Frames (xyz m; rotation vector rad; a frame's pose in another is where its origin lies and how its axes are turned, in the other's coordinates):
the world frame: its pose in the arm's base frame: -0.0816 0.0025 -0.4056 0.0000 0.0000 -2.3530
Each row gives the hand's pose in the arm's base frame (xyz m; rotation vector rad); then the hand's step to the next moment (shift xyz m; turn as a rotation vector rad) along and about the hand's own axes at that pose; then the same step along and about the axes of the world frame.
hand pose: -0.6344 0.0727 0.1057 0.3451 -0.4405 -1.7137
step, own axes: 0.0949 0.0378 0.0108 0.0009 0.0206 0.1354
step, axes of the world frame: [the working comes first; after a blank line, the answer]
step, axes of the arm's base frame: 0.0103 -0.0981 0.0287 -0.0448 0.0093 0.1291

0.0623 0.0764 0.0287 0.0249 -0.0384 0.1291
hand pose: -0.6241 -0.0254 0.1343 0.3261 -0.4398 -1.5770
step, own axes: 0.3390 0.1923 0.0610 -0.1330 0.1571 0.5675
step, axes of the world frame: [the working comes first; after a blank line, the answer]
step, axes of the arm's base frame: 0.1224 -0.3373 0.1639 -0.1175 0.1739 0.5660

0.1530 0.3246 0.1639 -0.0405 -0.2059 0.5660
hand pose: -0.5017 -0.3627 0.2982 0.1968 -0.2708 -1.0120
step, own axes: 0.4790 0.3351 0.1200 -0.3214 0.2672 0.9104
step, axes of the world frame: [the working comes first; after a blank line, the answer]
step, axes of the arm's base frame: 0.4729 -0.2408 0.2729 -0.2304 0.3793 0.8981

-0.1625 0.5052 0.2729 -0.1067 -0.4307 0.8981
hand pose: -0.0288 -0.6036 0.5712 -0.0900 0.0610 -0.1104
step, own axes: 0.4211 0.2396 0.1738 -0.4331 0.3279 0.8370
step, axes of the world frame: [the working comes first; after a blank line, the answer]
step, axes of the arm's base frame: 0.4549 0.2047 0.1270 -0.3395 0.4456 0.8257

-0.4658 0.1784 0.1270 -0.0768 -0.5549 0.8257
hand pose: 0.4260 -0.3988 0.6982 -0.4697 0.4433 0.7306
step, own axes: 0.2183 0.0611 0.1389 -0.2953 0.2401 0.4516
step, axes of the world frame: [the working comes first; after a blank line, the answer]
step, axes of the arm's base frame: 0.1312 0.2304 -0.0198 -0.2693 0.2493 0.4627

-0.2559 -0.0693 -0.0198 0.0130 -0.3668 0.4627
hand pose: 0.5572 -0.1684 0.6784 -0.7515 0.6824 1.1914
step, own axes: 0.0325 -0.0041 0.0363 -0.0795 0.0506 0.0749
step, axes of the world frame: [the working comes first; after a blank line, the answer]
step, axes of the arm's base frame: 0.0142 0.0466 -0.0042 -0.0623 0.0266 0.0995

-0.0431 -0.0227 -0.0042 0.0251 -0.0629 0.0995
